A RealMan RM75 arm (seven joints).
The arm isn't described. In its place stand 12 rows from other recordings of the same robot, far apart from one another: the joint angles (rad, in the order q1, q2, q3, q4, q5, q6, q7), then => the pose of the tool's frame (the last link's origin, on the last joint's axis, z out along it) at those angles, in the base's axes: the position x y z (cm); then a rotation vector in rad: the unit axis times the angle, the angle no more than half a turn.
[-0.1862, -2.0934, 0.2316, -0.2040, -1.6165, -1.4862, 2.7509] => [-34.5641, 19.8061, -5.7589, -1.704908, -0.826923, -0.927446]
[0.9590, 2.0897, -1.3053, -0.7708, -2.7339, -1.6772, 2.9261] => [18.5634, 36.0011, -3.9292, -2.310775, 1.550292, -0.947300]
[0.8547, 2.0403, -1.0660, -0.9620, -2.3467, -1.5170, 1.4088] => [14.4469, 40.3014, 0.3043, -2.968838, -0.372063, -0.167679]
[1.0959, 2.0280, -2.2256, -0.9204, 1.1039, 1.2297, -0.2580] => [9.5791, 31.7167, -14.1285, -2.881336, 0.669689, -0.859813]
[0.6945, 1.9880, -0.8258, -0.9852, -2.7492, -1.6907, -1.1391] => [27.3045, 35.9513, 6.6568, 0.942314, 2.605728, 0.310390]
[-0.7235, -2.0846, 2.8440, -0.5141, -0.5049, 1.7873, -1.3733] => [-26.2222, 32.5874, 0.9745, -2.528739, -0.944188, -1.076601]
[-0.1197, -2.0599, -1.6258, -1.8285, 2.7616, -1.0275, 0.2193] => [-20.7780, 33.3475, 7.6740, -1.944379, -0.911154, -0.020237]
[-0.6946, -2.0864, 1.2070, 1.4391, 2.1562, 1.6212, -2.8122] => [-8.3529, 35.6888, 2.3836, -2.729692, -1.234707, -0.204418]
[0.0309, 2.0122, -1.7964, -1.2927, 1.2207, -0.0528, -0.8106] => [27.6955, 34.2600, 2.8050, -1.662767, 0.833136, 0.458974]
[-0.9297, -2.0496, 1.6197, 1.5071, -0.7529, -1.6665, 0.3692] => [-2.0809, 33.5818, -2.6384, -2.857739, -0.446530, 0.461499]
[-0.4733, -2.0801, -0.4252, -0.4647, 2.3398, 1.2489, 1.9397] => [-20.3849, 29.7300, -9.8227, -1.228160, 1.469769, 0.255395]
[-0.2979, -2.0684, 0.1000, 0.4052, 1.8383, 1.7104, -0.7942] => [-34.4842, 25.3227, 5.1004, -1.988729, -0.429022, -0.964835]
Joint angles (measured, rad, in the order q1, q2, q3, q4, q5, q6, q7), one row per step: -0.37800, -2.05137, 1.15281, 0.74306, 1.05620, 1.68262, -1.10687; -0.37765, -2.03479, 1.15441, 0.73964, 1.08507, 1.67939, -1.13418; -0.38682, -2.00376, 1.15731, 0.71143, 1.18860, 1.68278, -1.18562; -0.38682, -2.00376, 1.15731, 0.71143, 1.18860, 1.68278, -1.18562; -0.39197, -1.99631, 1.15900, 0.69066, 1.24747, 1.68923, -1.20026; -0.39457, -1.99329, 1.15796, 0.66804, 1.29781, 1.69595, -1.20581; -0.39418, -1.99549, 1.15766, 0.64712, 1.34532, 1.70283, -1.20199; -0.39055, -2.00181, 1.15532, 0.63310, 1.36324, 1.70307, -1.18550; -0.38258, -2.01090, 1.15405, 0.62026, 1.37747, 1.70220, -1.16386; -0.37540, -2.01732, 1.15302, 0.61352, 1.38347, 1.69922, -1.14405
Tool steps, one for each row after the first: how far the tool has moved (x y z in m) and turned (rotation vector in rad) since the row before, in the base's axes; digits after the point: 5 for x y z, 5 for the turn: -0.00519, 0.00013, 0.00043, -0.03347, 0.03235, 0.01429; -0.01319, -0.00234, -0.00689, -0.10107, 0.09554, 0.02707; 0.00000, 0.00000, 0.00000, 0.00000, 0.00000, 0.00000; -0.00664, -0.00339, -0.00686, -0.05387, 0.04649, 0.00988; -0.00655, -0.00414, -0.00663, -0.04350, 0.03566, 0.01048; -0.00590, -0.00547, -0.00767, -0.03783, 0.03061, 0.00561; -0.00320, -0.00342, -0.00497, -0.00606, 0.00846, 0.00292; -0.00333, -0.00444, -0.00559, -0.00147, 0.00497, 0.00321; -0.00226, -0.00280, -0.00335, 0.00684, 0.00288, 0.00088
